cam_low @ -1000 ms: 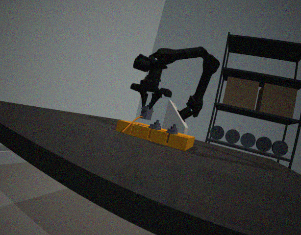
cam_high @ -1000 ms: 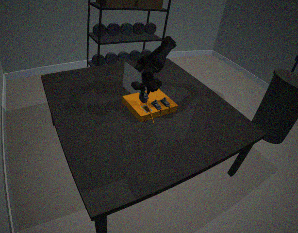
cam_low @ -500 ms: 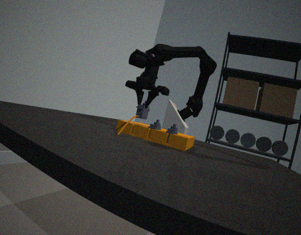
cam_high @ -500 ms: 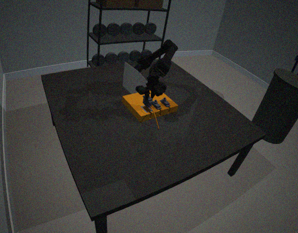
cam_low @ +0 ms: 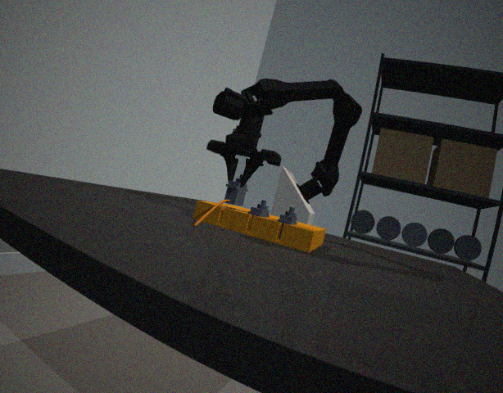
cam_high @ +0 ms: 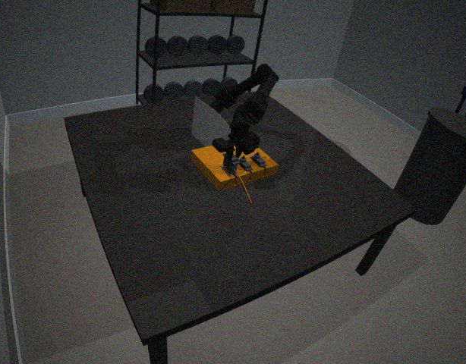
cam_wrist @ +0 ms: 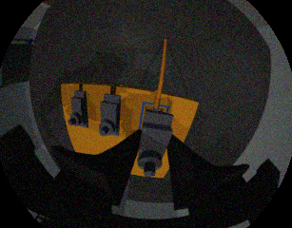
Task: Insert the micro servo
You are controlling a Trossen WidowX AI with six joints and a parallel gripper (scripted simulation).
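My gripper tip is 130 mm past the orange deck, 60 mm to the right of it and 80 mm above it.
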